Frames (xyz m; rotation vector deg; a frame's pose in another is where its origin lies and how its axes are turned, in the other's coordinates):
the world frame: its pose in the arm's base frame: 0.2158 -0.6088 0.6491 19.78 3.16 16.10
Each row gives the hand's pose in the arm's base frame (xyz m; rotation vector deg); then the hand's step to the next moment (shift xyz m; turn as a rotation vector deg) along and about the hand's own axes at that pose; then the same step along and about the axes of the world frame.
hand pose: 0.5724 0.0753 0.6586 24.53 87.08 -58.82
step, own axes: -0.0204 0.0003 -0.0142 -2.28 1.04 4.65
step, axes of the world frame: 0.0014 0.0224 0.0107 3.28 -2.60 3.22
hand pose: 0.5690 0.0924 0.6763 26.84 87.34 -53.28
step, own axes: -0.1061 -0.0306 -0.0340 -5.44 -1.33 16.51
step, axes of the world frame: -0.0152 0.0716 0.0894 6.54 -11.72 11.13
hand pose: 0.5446 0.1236 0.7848 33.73 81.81 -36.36
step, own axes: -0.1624 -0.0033 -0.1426 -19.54 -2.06 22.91
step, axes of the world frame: -0.0754 0.1769 0.0987 8.53 -11.64 26.51
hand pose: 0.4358 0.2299 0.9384 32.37 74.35 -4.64
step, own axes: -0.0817 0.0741 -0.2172 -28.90 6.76 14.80
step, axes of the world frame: -0.1425 0.1975 -0.0006 4.57 1.62 32.81
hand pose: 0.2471 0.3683 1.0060 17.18 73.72 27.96
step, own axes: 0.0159 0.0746 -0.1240 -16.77 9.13 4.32
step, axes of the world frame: -0.1060 0.0895 -0.0442 -1.00 6.56 18.42
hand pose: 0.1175 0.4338 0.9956 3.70 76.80 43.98
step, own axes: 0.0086 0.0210 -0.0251 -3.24 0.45 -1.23
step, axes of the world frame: -0.0273 0.0168 -0.0108 -1.86 -0.41 2.93
